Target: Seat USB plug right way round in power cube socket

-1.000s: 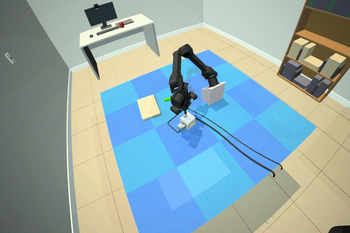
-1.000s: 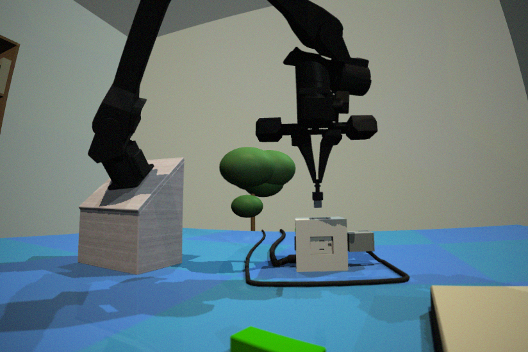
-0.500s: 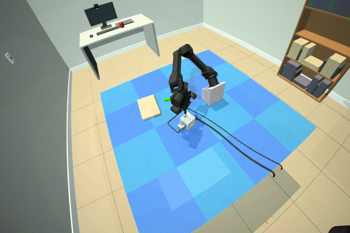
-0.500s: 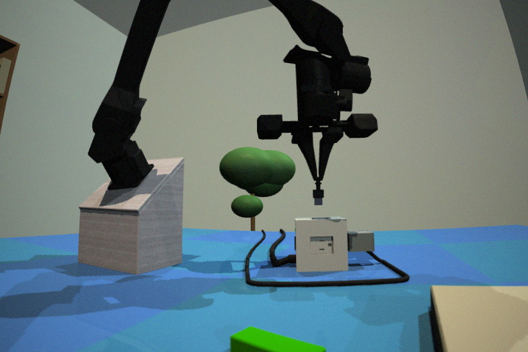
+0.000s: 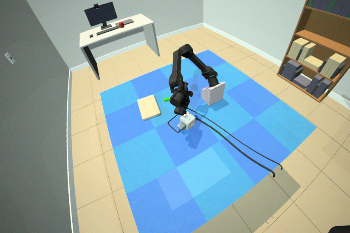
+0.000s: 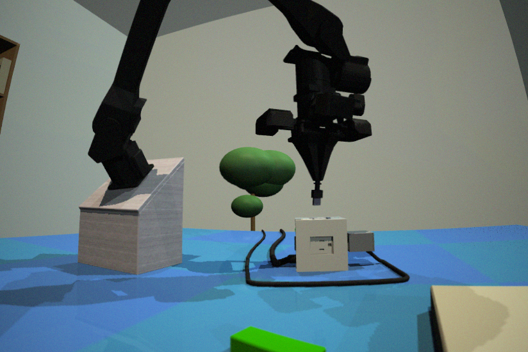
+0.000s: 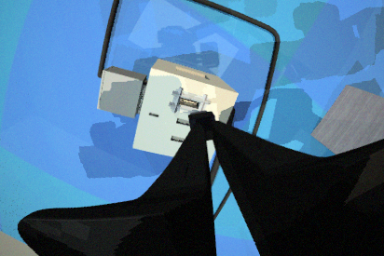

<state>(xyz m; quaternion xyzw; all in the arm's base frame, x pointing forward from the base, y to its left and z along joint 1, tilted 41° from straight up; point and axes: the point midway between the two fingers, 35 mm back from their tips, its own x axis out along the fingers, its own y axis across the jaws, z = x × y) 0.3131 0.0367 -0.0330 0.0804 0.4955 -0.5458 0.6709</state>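
Now: gripper tip 20 mm above the black USB plug. Round my gripper tip: green block: 10 mm behind, 270 mm to the right, 130 mm below; then beige board: 160 mm ahead, 290 mm to the right, 120 mm below.
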